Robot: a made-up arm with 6 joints.
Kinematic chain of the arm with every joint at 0, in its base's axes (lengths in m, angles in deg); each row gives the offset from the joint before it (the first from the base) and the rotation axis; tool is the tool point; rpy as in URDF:
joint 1: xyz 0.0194 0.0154 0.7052 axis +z
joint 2: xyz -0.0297 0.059 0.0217 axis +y
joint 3: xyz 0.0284 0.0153 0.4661 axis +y
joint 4: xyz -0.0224 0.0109 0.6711 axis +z
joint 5: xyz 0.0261 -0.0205 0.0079 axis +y
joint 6: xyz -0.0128 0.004 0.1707 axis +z
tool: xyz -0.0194 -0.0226 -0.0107 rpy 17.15 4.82 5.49
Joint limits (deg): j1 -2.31..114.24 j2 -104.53..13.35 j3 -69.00..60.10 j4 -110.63..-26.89 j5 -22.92..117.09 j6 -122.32..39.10
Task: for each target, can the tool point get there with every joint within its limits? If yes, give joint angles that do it. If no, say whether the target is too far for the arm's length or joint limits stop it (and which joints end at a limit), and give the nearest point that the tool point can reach.
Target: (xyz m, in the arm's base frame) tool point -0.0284 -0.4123 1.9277
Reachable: yes | joints 94.98 -41.75 35.81 -81.71 2.66 -98.76
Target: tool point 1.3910 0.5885 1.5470
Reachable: no: too far | nearest point 0.8658 0.3691 1.4134 | short by 0.585 m
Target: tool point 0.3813 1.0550 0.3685
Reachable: no: joint limits stop it (at a limit: joint 2, joint 3, joint 4, joint 6) | nearest point 0.2846 0.7771 1.2255 | short by 0.906 m
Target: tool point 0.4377 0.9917 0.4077
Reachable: no: joint limits stop it (at a limit: joint 2, joint 3, joint 4, joint 6) | nearest point 0.3355 0.7531 1.2242 | short by 0.857 m
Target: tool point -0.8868 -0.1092 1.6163
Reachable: yes | joints 10.59 -25.61 -32.30 -36.51 23.56 -55.46
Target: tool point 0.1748 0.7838 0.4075
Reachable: no: joint limits stop it (at a limit: joint 2, joint 3, joint 4, joint 6) | nearest point 0.1690 0.7551 1.2159 | short by 0.809 m
